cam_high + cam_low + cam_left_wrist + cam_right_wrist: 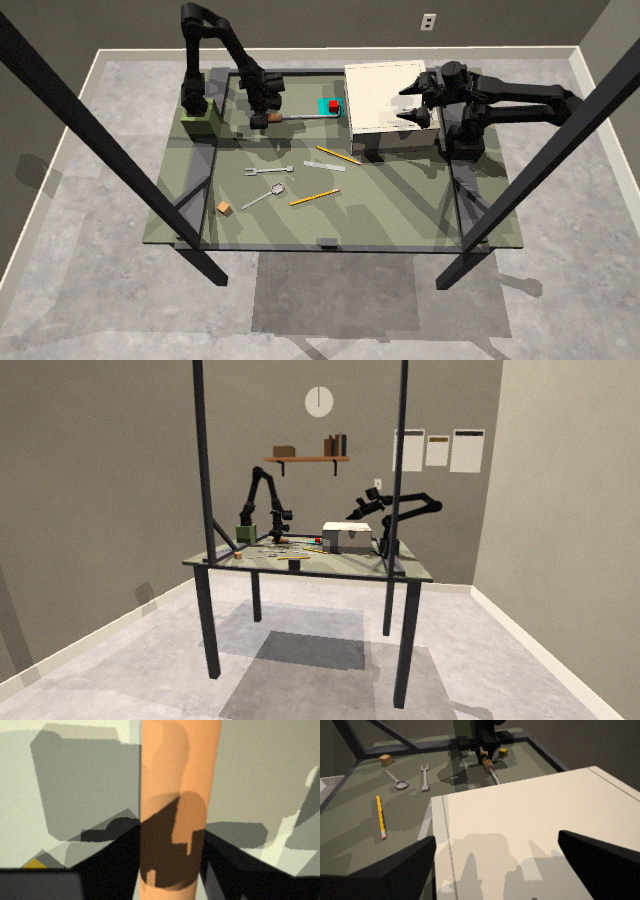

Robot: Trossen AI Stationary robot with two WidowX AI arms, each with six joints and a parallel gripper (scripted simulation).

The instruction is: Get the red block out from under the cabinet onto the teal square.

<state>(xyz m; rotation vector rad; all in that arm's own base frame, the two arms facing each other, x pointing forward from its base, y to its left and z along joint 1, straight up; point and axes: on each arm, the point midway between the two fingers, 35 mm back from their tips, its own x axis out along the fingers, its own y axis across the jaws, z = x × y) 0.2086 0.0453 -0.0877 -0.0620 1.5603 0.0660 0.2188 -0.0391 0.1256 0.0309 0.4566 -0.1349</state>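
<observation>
Now: left hand 80 mm short of the yellow cube, 50 mm to the right of it and 20 mm above it. Also, from my left hand: fork 210 mm behind, 60 mm to the right, 30 mm below; teal square 250 mm to the right, 90 mm ahead, 40 mm below; red block 260 mm to the right, 80 mm ahead, 20 mm below.
</observation>
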